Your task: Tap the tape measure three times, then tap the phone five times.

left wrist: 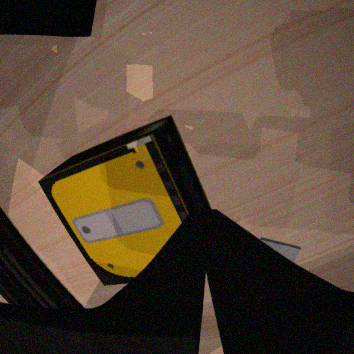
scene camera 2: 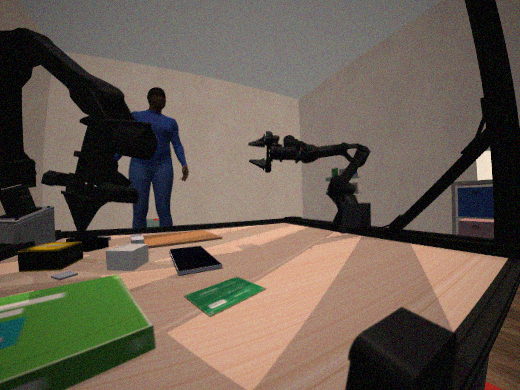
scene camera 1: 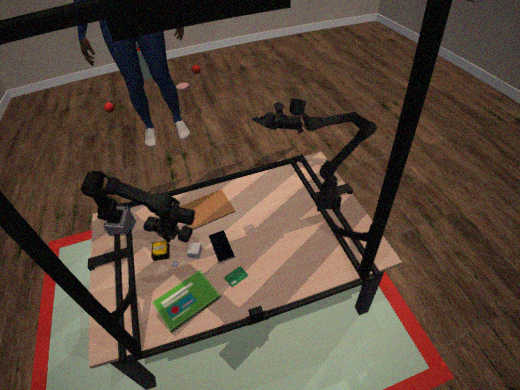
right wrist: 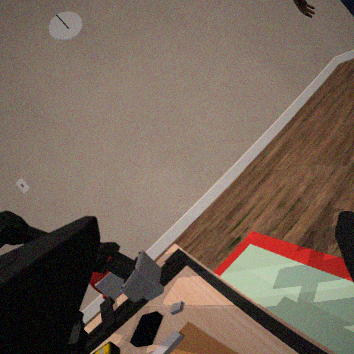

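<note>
The yellow and black tape measure [scene camera 1: 160, 249] [scene camera 2: 50, 257] [left wrist: 115, 200] lies flat at the left of the table in scene camera 1. My left gripper [scene camera 1: 168, 242] [scene camera 2: 86, 231] [left wrist: 202, 221] is shut and empty, pointing down close beside it. In the left wrist view its tips overlap the tape measure's right corner; I cannot tell whether they touch it. The black phone [scene camera 1: 221, 245] [scene camera 2: 195, 259] [right wrist: 146, 329] lies flat, right of the tape measure in scene camera 1, apart from the left gripper. My right gripper [scene camera 2: 251, 152] is open and empty, raised high beyond the table's back edge.
A pale grey box [scene camera 1: 194, 249] [scene camera 2: 127, 257] stands between tape measure and phone. A green box [scene camera 1: 202, 286] and green card [scene camera 1: 236, 276] [scene camera 2: 225, 295] lie nearer the front. A brown board [scene camera 1: 215, 207] [scene camera 2: 185, 238] lies behind. A small grey piece [scene camera 1: 175, 263] [scene camera 2: 64, 275] lies near the tape measure.
</note>
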